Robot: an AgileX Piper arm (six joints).
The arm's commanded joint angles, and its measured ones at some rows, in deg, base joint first. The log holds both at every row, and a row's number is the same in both.
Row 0, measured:
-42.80 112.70 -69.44 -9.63 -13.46 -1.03
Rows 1 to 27, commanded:
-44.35 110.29 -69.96 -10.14 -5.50 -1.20
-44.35 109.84 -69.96 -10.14 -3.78 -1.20
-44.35 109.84 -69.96 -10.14 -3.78 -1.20
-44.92 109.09 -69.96 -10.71 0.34 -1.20
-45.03 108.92 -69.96 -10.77 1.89 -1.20
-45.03 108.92 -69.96 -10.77 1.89 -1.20
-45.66 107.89 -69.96 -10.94 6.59 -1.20
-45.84 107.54 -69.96 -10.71 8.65 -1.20
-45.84 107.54 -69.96 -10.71 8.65 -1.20
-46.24 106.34 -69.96 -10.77 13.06 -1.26
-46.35 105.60 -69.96 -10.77 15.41 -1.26
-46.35 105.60 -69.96 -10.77 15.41 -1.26
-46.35 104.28 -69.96 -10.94 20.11 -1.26
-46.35 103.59 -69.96 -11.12 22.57 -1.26
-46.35 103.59 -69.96 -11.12 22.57 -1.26
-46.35 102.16 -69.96 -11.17 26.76 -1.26
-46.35 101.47 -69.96 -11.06 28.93 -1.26
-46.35 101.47 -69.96 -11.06 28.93 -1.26
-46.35 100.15 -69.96 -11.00 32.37 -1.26
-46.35 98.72 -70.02 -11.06 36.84 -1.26
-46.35 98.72 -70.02 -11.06 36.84 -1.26
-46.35 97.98 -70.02 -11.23 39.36 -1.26
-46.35 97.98 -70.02 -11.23 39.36 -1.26
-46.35 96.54 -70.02 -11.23 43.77 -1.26
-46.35 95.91 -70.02 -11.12 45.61 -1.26
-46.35 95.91 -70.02 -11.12 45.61 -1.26
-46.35 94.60 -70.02 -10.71 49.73 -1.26
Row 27, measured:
-46.24 96.54 -69.50 -10.94 43.83 -1.09
